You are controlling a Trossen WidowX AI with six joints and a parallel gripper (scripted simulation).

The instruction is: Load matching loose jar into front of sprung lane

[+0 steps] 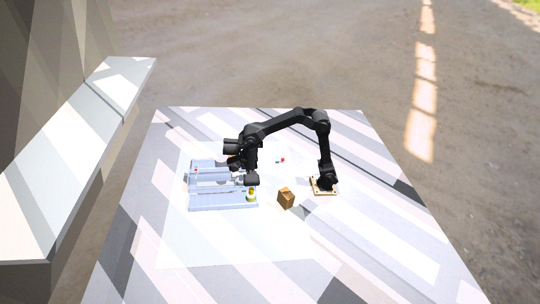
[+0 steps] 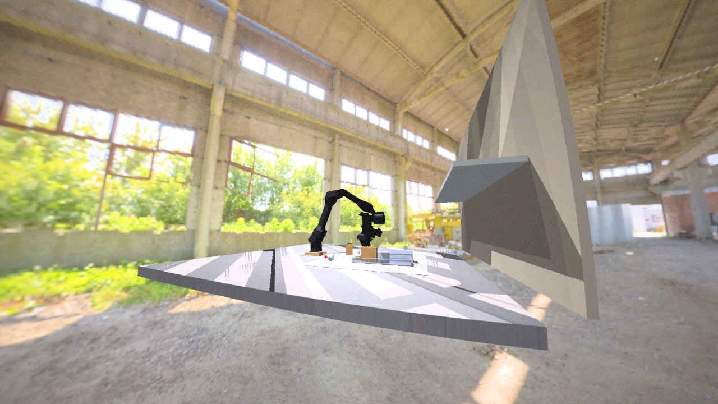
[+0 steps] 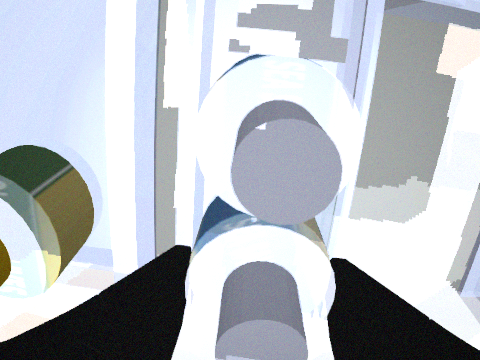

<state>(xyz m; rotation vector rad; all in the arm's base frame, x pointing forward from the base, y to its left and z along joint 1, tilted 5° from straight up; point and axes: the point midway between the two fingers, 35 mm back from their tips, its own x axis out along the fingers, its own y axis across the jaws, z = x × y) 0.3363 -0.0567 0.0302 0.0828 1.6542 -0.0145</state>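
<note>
The jar lies 1 cm behind my gripper tip and 13 cm to the right of it. The rest, counted from my gripper tip: grey cylinder 11 cm ahead, 13 cm to the right, 1 cm below; then tan box 4 cm ahead, 13 cm to the right; then slanted shelf 50 cm ahead, 3 cm to the right, 33 cm above.
</note>
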